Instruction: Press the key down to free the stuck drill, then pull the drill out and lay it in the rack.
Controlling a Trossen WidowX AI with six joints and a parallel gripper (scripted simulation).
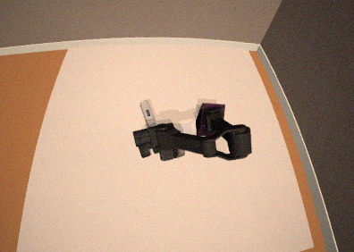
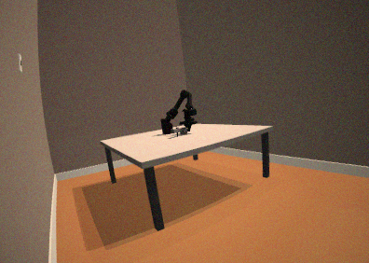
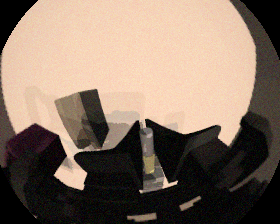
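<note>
My gripper tip is 5 cm to the left of the yellow drill, 4 cm below it and 2 cm short of it. Round my gripper tip: blue key (16 cm to the right, 5 cm ahead, 4 cm above); then grey holder block (14 cm to the right, 4 cm ahead, 3 cm above).
</note>
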